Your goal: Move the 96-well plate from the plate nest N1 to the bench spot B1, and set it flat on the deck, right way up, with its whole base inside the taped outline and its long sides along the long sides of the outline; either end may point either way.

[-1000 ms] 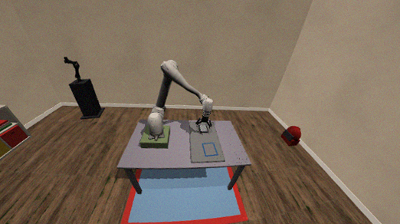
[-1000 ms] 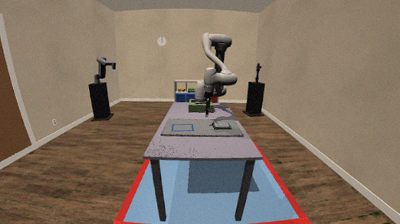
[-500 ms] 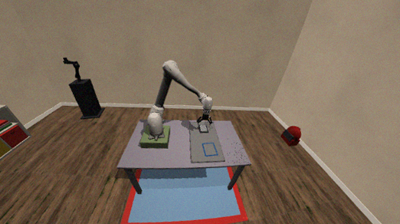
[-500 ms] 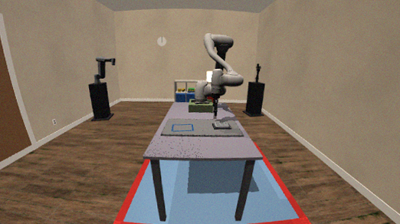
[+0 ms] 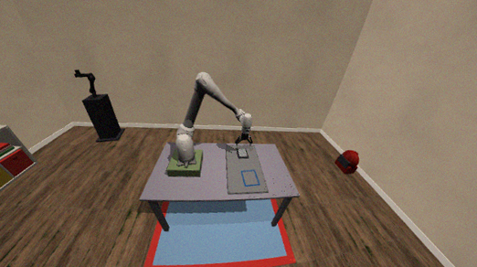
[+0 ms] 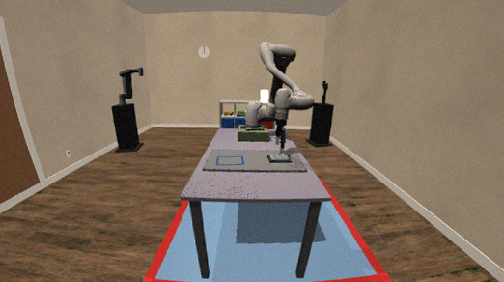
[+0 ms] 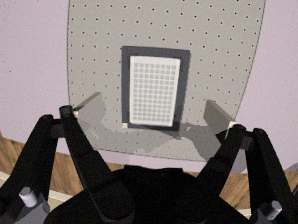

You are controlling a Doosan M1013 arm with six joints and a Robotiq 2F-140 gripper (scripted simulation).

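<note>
Now: hand 90 mm above the white 96-well plate. From my hand the other things lie so: dark plate nest 100 mm below.
</note>
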